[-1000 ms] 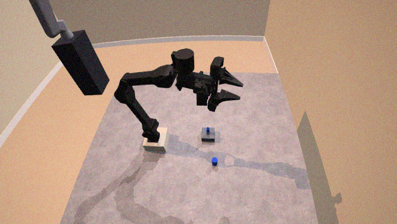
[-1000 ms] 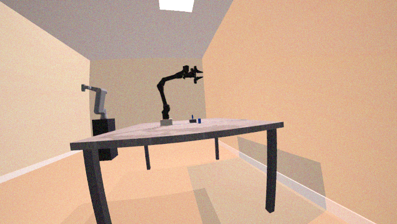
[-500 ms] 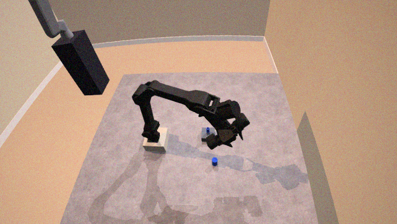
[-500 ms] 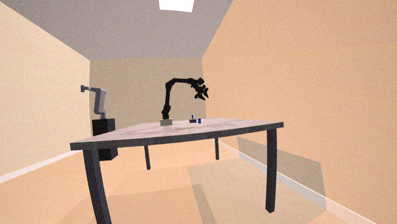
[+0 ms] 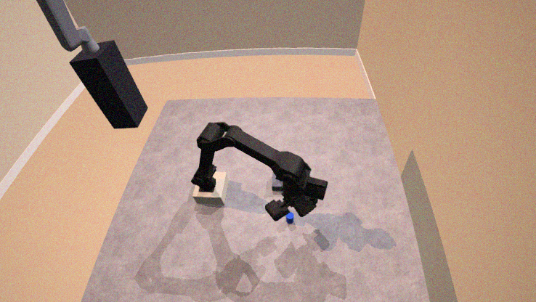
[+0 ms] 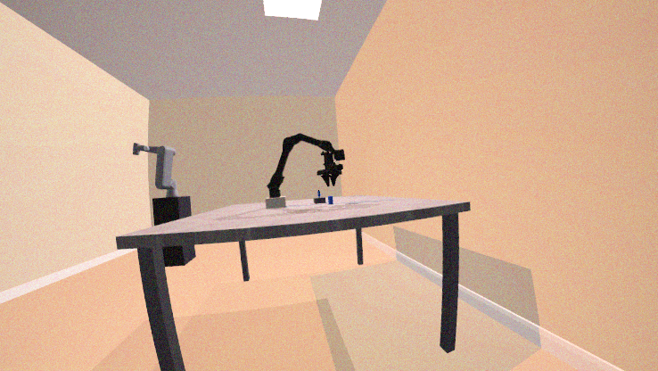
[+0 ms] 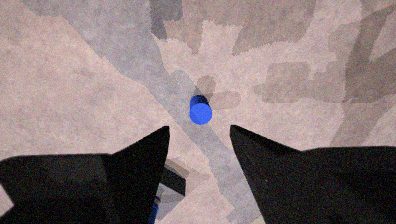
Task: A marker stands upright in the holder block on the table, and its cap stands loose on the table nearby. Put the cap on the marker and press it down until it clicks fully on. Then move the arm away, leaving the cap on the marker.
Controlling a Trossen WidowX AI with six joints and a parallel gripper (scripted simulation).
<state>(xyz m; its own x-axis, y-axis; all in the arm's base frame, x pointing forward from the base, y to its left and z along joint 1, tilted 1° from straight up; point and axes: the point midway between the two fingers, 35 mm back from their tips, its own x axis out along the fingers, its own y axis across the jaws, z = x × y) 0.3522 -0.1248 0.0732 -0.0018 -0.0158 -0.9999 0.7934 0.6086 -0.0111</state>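
The blue cap lies 9 cm below my gripper tip and 1 cm behind it. The rest, counted from my gripper tip: holder block: 18 cm to the left, 9 cm below, 5 cm behind; pale ring: 18 cm to the left, 7 cm below, 5 cm behind.
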